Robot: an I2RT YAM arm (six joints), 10 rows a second.
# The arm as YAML. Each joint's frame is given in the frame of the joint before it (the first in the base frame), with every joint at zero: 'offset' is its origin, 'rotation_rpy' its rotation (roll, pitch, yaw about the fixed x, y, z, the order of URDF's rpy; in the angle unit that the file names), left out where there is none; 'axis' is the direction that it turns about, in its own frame. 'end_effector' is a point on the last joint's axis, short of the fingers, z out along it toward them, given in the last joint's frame.
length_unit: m
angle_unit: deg
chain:
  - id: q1
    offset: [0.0, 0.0, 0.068]
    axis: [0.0, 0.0, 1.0]
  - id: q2
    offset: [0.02, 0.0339, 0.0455]
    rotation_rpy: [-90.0, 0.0, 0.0]
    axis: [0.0, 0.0, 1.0]
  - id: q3
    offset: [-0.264, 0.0, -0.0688]
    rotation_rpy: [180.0, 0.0, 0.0]
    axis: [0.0, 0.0, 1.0]
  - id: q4
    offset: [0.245, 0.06, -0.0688]
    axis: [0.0, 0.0, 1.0]
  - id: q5
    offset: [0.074, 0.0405, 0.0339]
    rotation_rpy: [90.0, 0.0, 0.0]
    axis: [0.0, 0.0, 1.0]
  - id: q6
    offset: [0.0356, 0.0, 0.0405]
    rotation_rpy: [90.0, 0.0, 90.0]
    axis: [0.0, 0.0, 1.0]
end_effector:
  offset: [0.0, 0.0, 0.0]
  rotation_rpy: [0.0, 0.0, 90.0]
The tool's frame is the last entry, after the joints.
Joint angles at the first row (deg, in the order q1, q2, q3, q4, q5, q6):
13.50 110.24 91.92 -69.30 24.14 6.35
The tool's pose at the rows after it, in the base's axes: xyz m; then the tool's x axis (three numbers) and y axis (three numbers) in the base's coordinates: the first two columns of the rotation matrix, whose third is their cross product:
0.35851 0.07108 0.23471 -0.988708 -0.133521 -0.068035 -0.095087 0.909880 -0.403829
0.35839 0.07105 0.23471 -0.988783 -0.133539 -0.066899 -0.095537 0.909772 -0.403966
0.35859 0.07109 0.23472 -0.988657 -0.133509 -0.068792 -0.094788 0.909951 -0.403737
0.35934 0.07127 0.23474 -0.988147 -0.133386 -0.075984 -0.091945 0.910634 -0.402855
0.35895 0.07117 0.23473 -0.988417 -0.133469 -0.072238 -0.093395 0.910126 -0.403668
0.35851 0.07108 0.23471 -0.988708 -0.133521 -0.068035 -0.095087 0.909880 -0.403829
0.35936 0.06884 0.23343 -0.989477 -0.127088 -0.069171 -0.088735 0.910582 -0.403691
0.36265 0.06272 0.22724 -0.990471 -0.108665 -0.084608 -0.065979 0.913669 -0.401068
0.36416 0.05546 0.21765 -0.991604 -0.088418 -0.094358 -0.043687 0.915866 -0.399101
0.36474 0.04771 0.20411 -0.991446 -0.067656 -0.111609 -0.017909 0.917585 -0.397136
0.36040 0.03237 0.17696 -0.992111 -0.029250 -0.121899 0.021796 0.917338 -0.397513
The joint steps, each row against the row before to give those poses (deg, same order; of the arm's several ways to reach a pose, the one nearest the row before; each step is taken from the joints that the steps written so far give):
0.00 0.00 0.00 -1.07 0.00 0.00
0.00 -0.01 0.00 -0.06 0.00 0.00
0.00 0.00 0.00 0.10 0.00 0.00
0.00 0.00 0.00 0.42 0.00 0.00
0.00 0.01 0.00 -0.22 0.02 0.00
0.00 0.00 0.00 -0.24 -0.02 0.00
-0.38 0.08 -0.18 0.33 0.00 0.00
-1.04 0.24 -1.09 2.23 -0.04 0.00
-1.16 0.11 -2.05 2.73 -0.05 0.00
-1.21 0.00 -3.15 4.15 0.03 -0.02
-2.27 0.00 -6.41 7.02 0.10 -0.07

